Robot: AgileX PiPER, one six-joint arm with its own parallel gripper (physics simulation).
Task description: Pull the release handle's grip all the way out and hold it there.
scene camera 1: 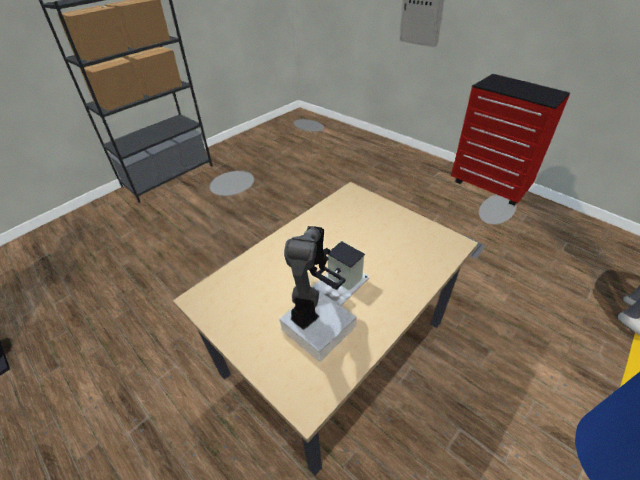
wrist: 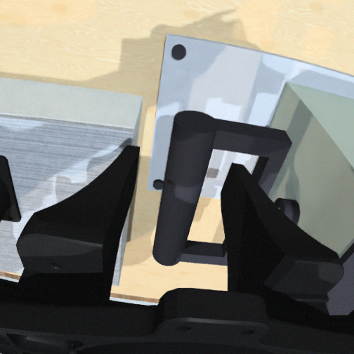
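The release handle (scene camera 1: 330, 281) (wrist: 182, 200) is a dark rectangular loop with a thick round grip bar, standing out from the front of a pale green box (scene camera 1: 353, 273) (wrist: 320, 195) with a dark top. The box is on a light base plate (wrist: 200, 62). My gripper (scene camera 1: 321, 260) (wrist: 182, 170) is open. In the wrist view, the grip bar lies between the fingers, with a gap on each side. The right finger overlaps the loop's opening and hides part of its inner side. The left finger is beside the bar, over the edge of the arm's base block.
The arm's silver base block (scene camera 1: 328, 328) (wrist: 65, 137) is close to the handle's outer side. A small dark round knob (wrist: 288, 210) is on the box's face, beside the right finger. All stand on a wooden table (scene camera 1: 248, 304). A red drawer cabinet (scene camera 1: 504, 139) stands beyond the table.
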